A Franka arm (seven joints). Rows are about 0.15 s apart.
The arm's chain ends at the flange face. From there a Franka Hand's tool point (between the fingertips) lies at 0.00 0.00 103.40 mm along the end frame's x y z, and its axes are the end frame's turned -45 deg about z.
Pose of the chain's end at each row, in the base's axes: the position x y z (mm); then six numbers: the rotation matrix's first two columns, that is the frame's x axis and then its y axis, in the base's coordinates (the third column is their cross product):
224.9 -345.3 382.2 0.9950 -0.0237 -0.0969 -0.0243 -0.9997 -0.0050
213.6 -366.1 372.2 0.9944 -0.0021 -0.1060 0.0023 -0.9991 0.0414
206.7 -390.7 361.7 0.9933 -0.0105 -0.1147 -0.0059 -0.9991 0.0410
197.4 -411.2 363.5 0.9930 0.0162 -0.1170 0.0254 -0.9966 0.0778
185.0 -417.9 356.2 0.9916 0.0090 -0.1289 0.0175 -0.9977 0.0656
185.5 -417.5 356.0 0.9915 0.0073 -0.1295 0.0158 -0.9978 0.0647
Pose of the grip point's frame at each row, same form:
214.9 -344.5 279.3 0.7208 0.6901 -0.0650 0.6864 -0.7237 -0.0721
202.6 -370.4 269.5 0.7015 0.7050 -0.1042 0.7048 -0.7080 -0.0457
194.8 -394.8 259.1 0.7065 0.6990 -0.1101 0.6982 -0.7139 -0.0521
185.5 -419.5 261.1 0.6842 0.7162 -0.1377 0.7201 -0.6932 -0.0277
171.8 -424.9 253.9 0.6888 0.7118 -0.1375 0.7135 -0.6991 -0.0448
172.2 -424.3 253.7 0.6899 0.7107 -0.1373 0.7123 -0.7004 -0.0458

